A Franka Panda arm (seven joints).
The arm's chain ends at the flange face. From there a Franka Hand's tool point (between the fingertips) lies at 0.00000 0.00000 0.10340 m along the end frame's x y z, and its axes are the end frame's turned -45 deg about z.
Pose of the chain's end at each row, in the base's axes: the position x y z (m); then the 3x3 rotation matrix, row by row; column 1 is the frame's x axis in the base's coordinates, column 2 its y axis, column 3 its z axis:
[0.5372, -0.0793, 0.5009], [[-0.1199, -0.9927, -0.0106], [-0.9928, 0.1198, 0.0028], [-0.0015, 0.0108, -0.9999]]
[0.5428, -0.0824, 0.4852], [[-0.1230, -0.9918, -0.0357], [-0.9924, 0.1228, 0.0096], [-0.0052, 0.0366, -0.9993]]
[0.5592, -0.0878, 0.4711], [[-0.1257, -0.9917, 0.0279], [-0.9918, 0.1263, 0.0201], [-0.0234, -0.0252, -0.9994]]
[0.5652, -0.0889, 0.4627], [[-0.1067, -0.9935, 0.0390], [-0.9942, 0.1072, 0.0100], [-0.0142, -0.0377, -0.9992]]
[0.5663, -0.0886, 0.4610], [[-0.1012, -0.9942, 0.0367], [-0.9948, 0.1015, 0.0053], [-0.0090, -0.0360, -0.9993]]
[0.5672, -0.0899, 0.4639], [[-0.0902, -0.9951, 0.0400], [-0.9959, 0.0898, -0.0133], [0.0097, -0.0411, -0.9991]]
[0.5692, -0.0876, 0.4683], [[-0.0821, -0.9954, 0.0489], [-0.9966, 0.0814, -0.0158], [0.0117, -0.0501, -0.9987]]
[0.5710, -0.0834, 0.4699], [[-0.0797, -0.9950, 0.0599], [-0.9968, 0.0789, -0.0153], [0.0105, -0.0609, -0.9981]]
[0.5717, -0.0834, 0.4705], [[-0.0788, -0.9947, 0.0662], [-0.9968, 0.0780, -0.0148], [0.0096, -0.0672, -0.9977]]
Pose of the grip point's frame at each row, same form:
[0.5361, -0.0790, 0.3975], [[0.6172, -0.7867, -0.0106], [-0.7867, -0.6173, 0.0028], [-0.0087, 0.0066, -0.9999]]
[0.5391, -0.0814, 0.3819], [[0.6143, -0.7883, -0.0357], [-0.7886, -0.6149, 0.0096], [-0.0296, 0.0222, -0.9993]]
[0.5621, -0.0857, 0.3678], [[0.6124, -0.7901, 0.0279], [-0.7906, -0.6120, 0.0201], [0.0013, -0.0344, -0.9994]]
[0.5692, -0.0879, 0.3594], [[0.6271, -0.7780, 0.0390], [-0.7788, -0.6272, 0.0100], [0.0166, -0.0367, -0.9992]]
[0.5701, -0.0881, 0.3577], [[0.6314, -0.7746, 0.0367], [-0.7752, -0.6317, 0.0053], [0.0191, -0.0318, -0.9993]]
[0.5713, -0.0913, 0.3606], [[0.6399, -0.7674, 0.0400], [-0.7677, -0.6407, -0.0133], [0.0359, -0.0222, -0.9991]]
[0.5743, -0.0892, 0.3650], [[0.6458, -0.7619, 0.0489], [-0.7623, -0.6471, -0.0158], [0.0437, -0.0272, -0.9987]]
[0.5772, -0.0850, 0.3667], [[0.6472, -0.7599, 0.0599], [-0.7606, -0.6491, -0.0153], [0.0505, -0.0356, -0.9981]]
[0.5785, -0.0849, 0.3673], [[0.6476, -0.7591, 0.0662], [-0.7600, -0.6497, -0.0148], [0.0543, -0.0407, -0.9977]]

